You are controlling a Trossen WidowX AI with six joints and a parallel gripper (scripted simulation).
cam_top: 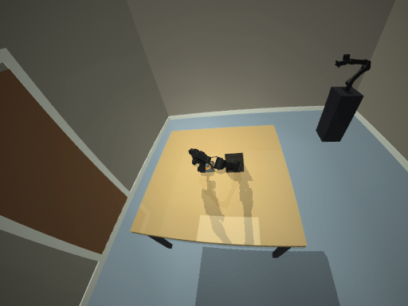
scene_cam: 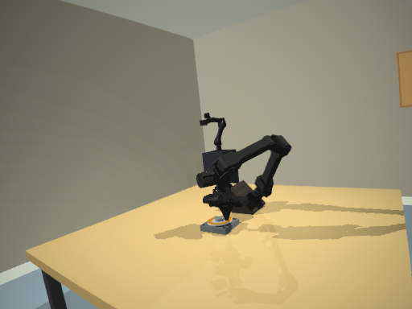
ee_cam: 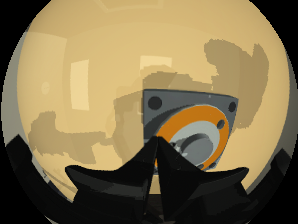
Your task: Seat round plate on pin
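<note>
My gripper tip is now 30 mm to the left of the round plate, 20 mm past it and 10 mm above it.
</note>
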